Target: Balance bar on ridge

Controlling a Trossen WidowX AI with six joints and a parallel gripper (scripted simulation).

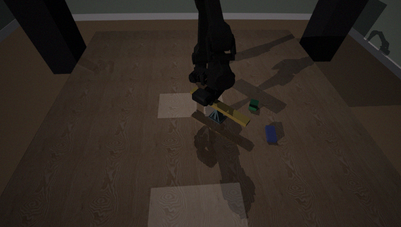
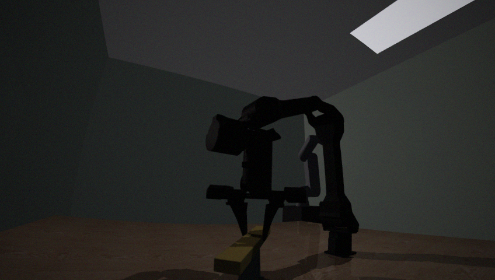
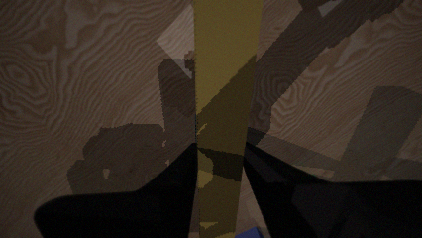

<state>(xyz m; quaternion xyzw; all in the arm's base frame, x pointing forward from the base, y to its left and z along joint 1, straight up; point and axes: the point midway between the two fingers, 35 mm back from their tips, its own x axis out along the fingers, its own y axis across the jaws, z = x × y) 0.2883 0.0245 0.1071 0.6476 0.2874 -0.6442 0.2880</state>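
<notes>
Now: the yellow bar 2 cm ahead of my gripper tip and 2 cm to the left of it. The rest, counted from my gripper tip: blue block 11 cm ahead, 22 cm to the left, 6 cm below; then green block 3 cm behind, 18 cm to the left, 6 cm below.
</notes>
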